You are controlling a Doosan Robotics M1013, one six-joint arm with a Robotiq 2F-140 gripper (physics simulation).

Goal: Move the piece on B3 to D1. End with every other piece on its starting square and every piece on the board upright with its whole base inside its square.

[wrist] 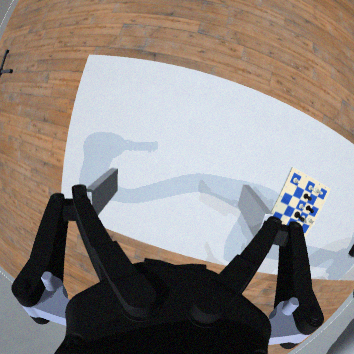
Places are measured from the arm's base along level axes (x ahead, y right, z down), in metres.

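Pixels of known places: gripper, between the fingertips: [178, 187].
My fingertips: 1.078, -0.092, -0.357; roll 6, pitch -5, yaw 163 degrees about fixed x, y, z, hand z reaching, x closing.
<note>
Behind a point stands the place of what it marks, as x, y, z.
The small blue and cream chessboard [286, 198] @(0.698, -0.085, 0.029) lies at the right of the wrist view, partly behind my right finger. It holds several pieces, among them black ones [307, 197] @(0.632, -0.043, 0.004) [309, 208] @(0.592, -0.074, 0.008) [299, 215] @(0.622, -0.114, 0.005) and pale ones [296, 179] @(0.707, -0.009, 0.016) [319, 191] @(0.595, -0.001, 0.000). The pieces are too small to name, and I cannot tell which square is B3 or D1. My gripper [178, 187] @(1.078, -0.092, -0.357) is wide open with nothing between its fingers. It hangs high above the table, off to the left of the board.
The white table top [190, 110] @(1.131, 0.031, 0.035) carries shadows of the arm and gripper. Wooden floor [200, 30] surrounds it. A thin dark object [6, 70] shows at the far left edge, and part of a dark thing shows at the right edge.
</note>
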